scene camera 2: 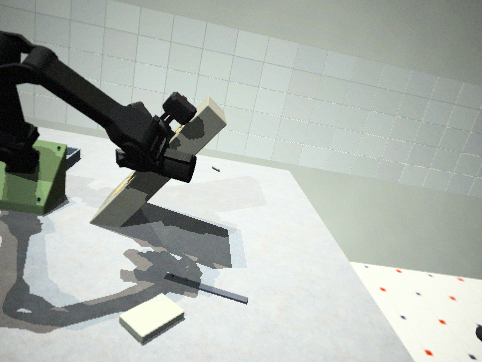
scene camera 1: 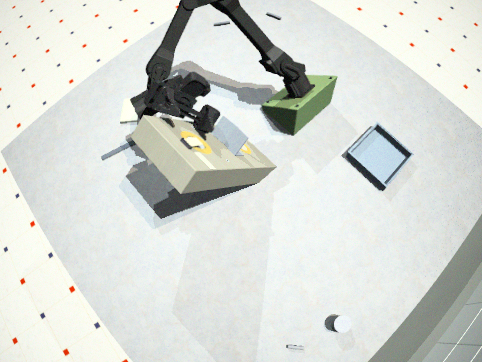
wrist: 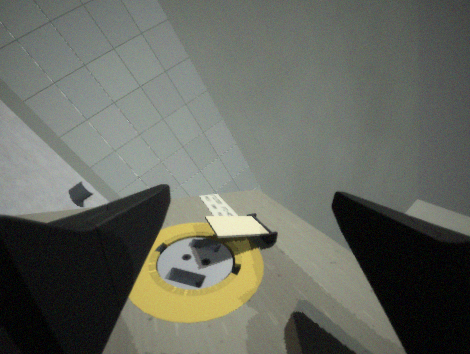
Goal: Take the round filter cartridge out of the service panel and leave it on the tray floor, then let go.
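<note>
The beige service panel [scene camera 1: 222, 177] [scene camera 2: 112, 207] [wrist: 290, 280] stands tilted. In the wrist view, a round grey face [wrist: 172, 257], apparently the filter cartridge, sits inside a yellow ring [wrist: 200, 307] [scene camera 1: 205, 147]. A cream plate [wrist: 237, 226] with a black end stands over the ring's far edge and shades part of the face. My gripper [scene camera 1: 186, 122] [wrist: 252, 196] is wide open and empty at the panel's upper side; the ring lies low and left of centre between its fingers. Scene camera 2 hides the fingertips. The blue tray [scene camera 1: 365, 172] [scene camera 2: 73, 157] stands beyond the green arm base.
The green arm base [scene camera 1: 310, 107] [scene camera 2: 50, 175] is beside the panel. A translucent flap [scene camera 1: 231, 136] stands up from the panel. A cream block [scene camera 2: 151, 317] and a grey bar [scene camera 2: 220, 292] [scene camera 1: 117, 150] lie near the panel. A white-topped cylinder [scene camera 1: 341, 324] stands far off.
</note>
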